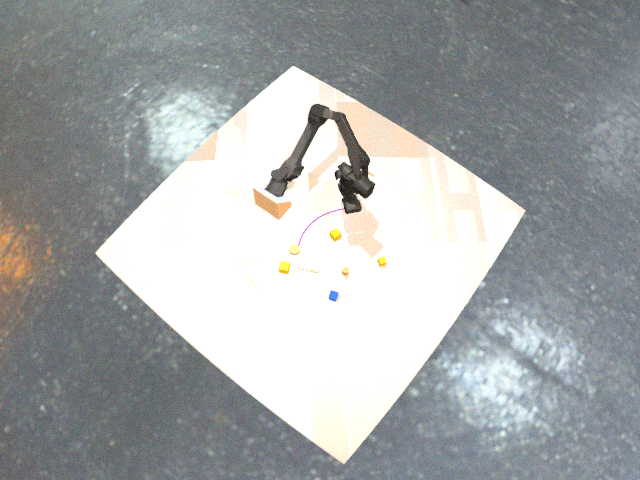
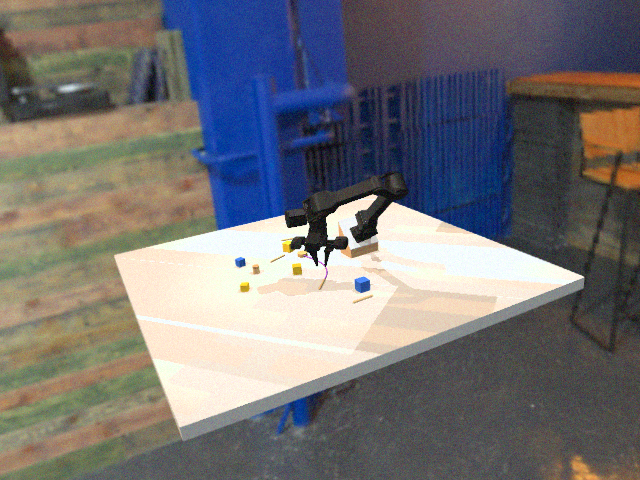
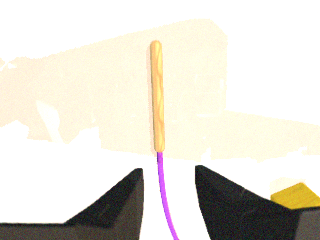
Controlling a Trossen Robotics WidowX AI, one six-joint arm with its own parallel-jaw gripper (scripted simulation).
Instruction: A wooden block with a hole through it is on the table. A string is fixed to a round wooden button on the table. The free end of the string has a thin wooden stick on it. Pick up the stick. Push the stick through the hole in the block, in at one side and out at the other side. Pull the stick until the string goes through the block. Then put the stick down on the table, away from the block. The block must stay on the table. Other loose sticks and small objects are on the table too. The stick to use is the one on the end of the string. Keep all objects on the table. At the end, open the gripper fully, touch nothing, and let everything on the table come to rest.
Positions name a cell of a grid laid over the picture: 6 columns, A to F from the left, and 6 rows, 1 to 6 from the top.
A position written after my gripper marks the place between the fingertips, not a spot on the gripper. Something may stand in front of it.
Observation:
In view: my gripper (image 2: D4).
My gripper shows as well in image 3 (image 3: D5).

